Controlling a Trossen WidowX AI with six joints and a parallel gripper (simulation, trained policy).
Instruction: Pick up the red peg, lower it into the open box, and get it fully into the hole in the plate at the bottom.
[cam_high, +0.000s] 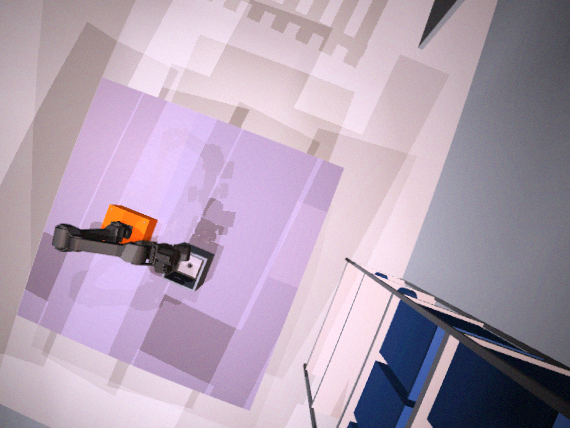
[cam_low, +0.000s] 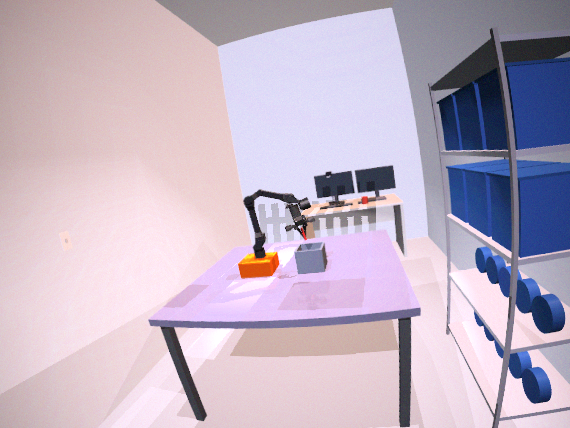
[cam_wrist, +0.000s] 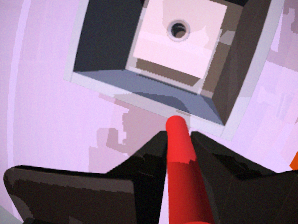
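My gripper tip is 30 mm short of the pale plate, 80 mm to the left of it and 130 mm above it. From my gripper tip the other things lie so: red peg: 20 mm above.
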